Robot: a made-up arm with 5 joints.
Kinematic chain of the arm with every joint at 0, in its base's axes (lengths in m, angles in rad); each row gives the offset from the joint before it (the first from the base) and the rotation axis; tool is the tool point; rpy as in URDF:
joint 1: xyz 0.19 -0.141 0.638 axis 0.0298 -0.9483 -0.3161
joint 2: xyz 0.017 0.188 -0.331 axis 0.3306 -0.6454 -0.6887
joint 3: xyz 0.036 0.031 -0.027 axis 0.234 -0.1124 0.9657
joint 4: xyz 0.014 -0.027 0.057 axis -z
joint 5: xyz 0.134 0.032 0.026 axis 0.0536 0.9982 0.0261
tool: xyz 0.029 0.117 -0.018 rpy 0 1.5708 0
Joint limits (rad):
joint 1: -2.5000..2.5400
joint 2: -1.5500..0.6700
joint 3: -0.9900..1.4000
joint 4: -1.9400..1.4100
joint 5: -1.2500..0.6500
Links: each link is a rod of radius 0.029 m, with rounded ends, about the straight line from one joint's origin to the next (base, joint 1, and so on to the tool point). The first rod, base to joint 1, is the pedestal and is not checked.
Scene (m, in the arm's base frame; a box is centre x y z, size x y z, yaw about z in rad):
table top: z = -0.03
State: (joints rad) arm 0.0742 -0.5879 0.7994 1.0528 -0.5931
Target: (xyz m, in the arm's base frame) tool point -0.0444 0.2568 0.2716
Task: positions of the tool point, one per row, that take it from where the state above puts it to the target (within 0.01 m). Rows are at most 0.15 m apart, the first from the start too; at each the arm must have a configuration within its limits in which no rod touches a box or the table.
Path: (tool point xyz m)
1: 0.3320 0.2615 0.2297
2: 0.2036 0.2699 0.2141
3: 0.0756 0.2681 0.2285
4: -0.0444 0.2568 0.2716

